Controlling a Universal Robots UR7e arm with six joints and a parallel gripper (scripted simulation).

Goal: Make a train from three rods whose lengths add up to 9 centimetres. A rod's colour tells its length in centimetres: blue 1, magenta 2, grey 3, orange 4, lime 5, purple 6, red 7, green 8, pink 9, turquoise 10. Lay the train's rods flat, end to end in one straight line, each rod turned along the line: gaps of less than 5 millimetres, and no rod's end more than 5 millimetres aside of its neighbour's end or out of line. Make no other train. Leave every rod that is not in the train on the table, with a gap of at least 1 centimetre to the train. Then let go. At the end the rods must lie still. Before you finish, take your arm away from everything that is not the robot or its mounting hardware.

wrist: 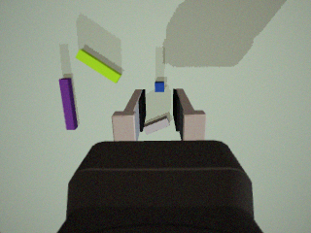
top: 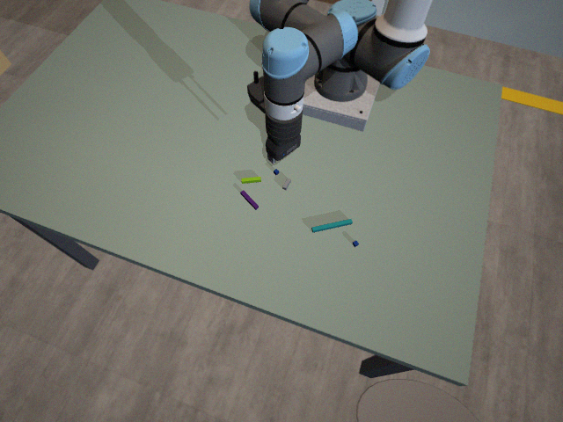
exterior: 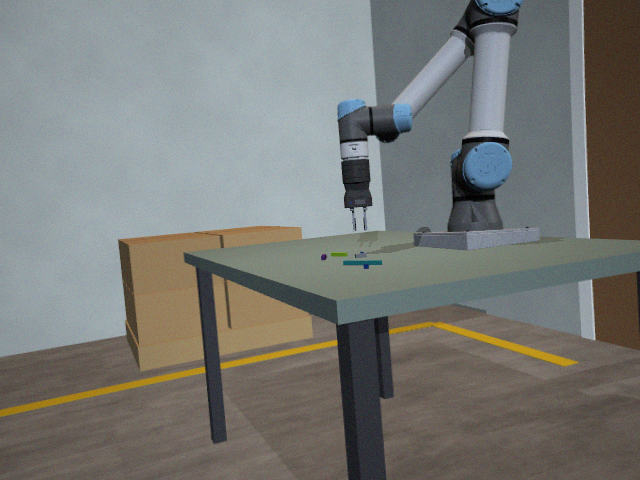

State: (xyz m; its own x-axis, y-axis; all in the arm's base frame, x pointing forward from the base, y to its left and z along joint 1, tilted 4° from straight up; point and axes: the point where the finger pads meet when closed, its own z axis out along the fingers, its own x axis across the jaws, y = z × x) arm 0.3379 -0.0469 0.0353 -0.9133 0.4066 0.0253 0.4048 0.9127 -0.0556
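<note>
Right now my hand is 2 cm short of the grey rod, 4 cm to the right of it and 8 cm above it. Round my hand: lime rod (5 cm ahead, 5 cm to the right, 8 cm below); then purple rod (10 cm ahead, 3 cm to the right, 8 cm below); then turquoise rod (8 cm ahead, 19 cm to the left, 8 cm below).
</note>
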